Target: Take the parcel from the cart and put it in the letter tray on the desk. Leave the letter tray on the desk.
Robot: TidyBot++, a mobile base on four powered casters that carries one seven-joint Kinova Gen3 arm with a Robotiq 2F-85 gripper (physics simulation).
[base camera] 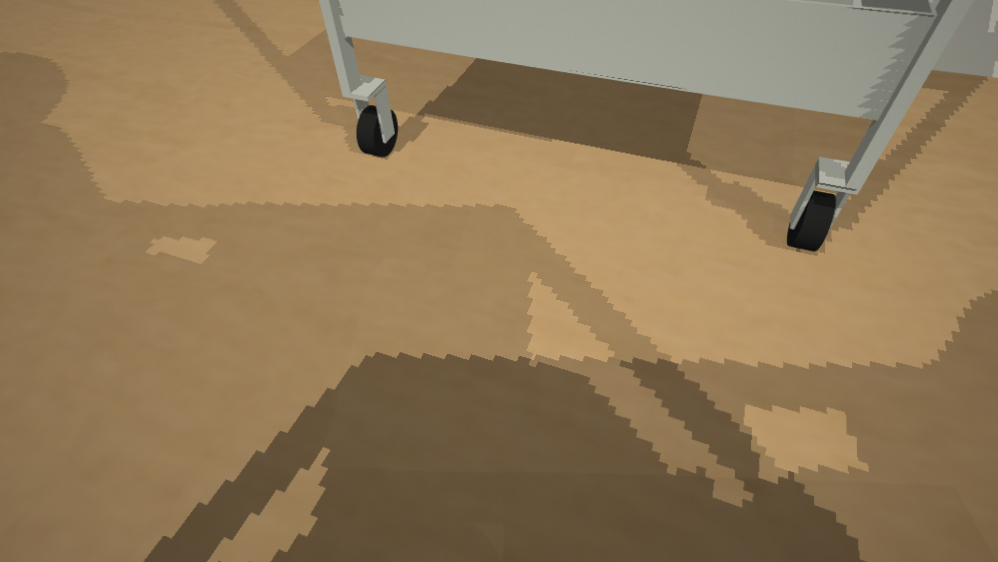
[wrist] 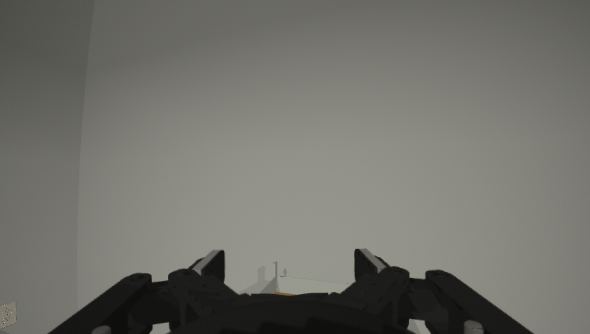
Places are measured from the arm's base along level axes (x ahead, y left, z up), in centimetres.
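Pixels of known places: gripper, fingertip midpoint: (wrist: 289,264).
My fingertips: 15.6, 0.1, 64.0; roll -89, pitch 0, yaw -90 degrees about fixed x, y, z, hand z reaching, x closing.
For each thing: its middle in the pictures, then the offset to it from my fingertips, as dx, dy, dz. Level surfaces: height alone.
- thin orange-brown strip, body centre: (wrist: 290,305) +60.8, -0.3, -34.8
- wall socket, body centre: (wrist: 7,315) +98.7, +147.1, -63.7
- Brown floor, its level: dz -103.7
The lower part of the grey cart (base camera: 607,62) stands at the top of the base camera view, with two black casters on the floor. In the wrist view the cart's top edge (wrist: 312,285) shows low in the middle, behind the gripper. A thin orange-brown strip (wrist: 284,294), which looks like part of the parcel, shows just above the gripper's body; the rest of it is hidden. My gripper (wrist: 289,264) is open, with its fingers wide apart and nothing between them. The desk and the letter tray do not show in either view.
A plain grey wall (wrist: 300,150) stands behind the cart, with a room corner at the left. A wall socket (wrist: 8,314) is at the lower left. Brown floor (base camera: 209,160) with dark shadows lies in front of the cart. Its casters (base camera: 377,131) (base camera: 811,222) stand at its near corners.
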